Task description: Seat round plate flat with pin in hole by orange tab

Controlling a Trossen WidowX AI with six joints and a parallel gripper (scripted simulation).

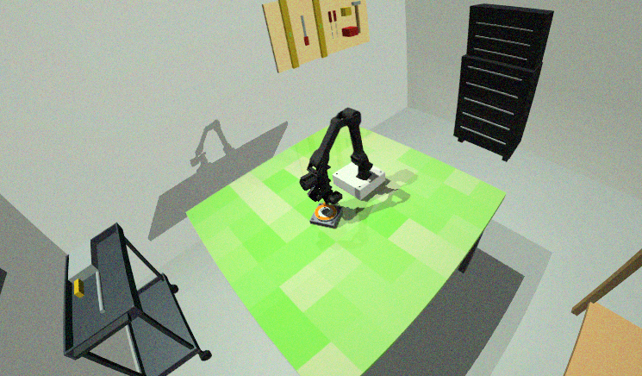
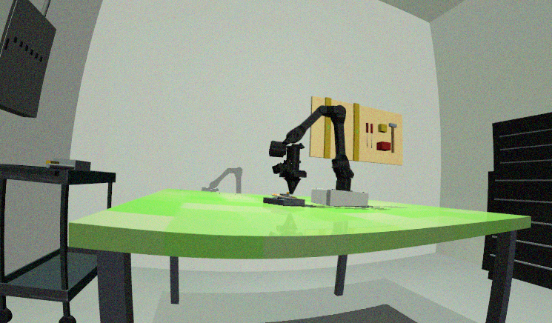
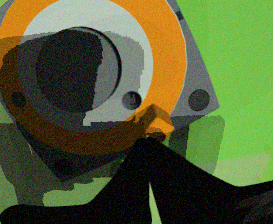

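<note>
Now: gripper tip 5 cm short of the square grey base, 2 cm to the right of it and 2 cm above it.
</note>
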